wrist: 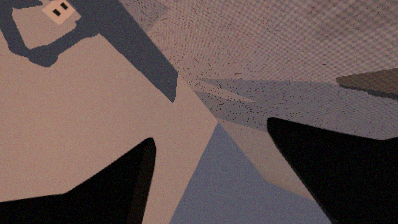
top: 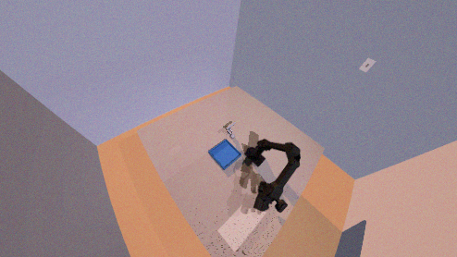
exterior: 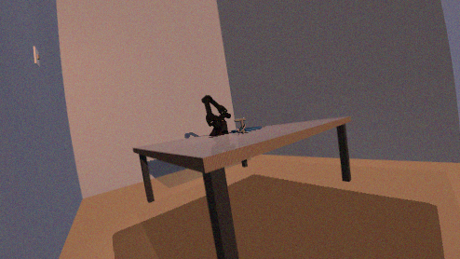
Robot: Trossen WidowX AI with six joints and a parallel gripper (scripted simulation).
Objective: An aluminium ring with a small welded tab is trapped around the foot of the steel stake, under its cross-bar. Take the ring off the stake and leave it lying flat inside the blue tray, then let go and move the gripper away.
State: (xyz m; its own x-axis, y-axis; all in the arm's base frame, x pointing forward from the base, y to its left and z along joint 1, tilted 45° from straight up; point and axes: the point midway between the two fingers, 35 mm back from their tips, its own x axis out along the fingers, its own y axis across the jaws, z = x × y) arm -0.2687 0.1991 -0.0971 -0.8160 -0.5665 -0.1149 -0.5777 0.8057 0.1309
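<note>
Right now my gripper tip is 60 cm short of the aluminium ring, 25 cm to the left of it and 6 cm above it. From my gripper tip the other things lie so: blue tray (50 cm ahead, 6 cm to the right, 8 cm below).
</note>
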